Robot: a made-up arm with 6 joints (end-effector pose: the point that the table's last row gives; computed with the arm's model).
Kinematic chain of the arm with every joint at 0, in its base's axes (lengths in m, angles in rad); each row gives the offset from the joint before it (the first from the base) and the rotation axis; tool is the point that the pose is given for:
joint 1: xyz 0 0 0.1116 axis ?
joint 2: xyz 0 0.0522 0 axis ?
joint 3: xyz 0 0 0.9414 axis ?
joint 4: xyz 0 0 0.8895 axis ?
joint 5: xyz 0 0 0 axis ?
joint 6: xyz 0 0 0.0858 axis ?
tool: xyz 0 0 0
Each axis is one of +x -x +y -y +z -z.
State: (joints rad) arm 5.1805 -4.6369 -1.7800 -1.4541 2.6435 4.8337
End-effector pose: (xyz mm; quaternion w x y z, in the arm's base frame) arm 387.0 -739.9 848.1 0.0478 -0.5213 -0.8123 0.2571
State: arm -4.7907 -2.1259 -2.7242 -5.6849 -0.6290 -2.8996
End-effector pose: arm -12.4 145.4 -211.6 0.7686 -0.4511 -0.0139 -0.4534
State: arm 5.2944 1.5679 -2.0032 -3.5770 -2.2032 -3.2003
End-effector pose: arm 373.6 -525.8 901.3 0.5093 0.5256 0.5810 -0.3562
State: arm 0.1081 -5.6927 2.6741 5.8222 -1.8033 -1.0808
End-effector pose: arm 479.1 141.9 21.3 0.7286 -0.4719 0.4652 -0.1731
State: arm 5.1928 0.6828 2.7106 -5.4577 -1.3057 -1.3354
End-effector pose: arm 187.0 -377.5 -55.3 0.1025 -0.1866 -0.8207 0.5302
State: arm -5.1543 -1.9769 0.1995 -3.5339 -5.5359 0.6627
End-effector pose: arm -831.1 -1582.5 -508.4 0.1265 0.8871 0.3093 -0.3185
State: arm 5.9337 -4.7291 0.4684 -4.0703 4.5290 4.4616
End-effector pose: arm 1597.1 -598.4 -299.5 0.0399 -0.5893 -0.6147 0.5228
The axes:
joint 1: +z
joint 2: +y
joint 3: +y
joint 4: +z
joint 5: +y
joint 6: +z

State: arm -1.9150 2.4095 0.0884 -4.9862 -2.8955 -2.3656
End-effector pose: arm -347.0 -1062.9 -1230.1 0.8804 -0.2885 0.0954 0.3640
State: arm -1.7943 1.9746 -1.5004 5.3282 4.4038 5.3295
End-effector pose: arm -154.0 -1214.0 531.4 0.0405 0.6216 0.3508 0.6992
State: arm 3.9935 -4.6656 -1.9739 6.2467 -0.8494 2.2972
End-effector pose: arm -321.1 -449.8 931.8 0.8236 -0.4223 0.3783 -0.0146
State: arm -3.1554 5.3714 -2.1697 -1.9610 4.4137 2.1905
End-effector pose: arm 825.5 -139.4 -172.8 0.7045 0.5775 -0.0931 0.4019
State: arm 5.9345 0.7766 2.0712 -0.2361 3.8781 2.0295
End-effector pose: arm 917.7 -263.7 8.8 0.5700 0.1807 0.1351 0.7901
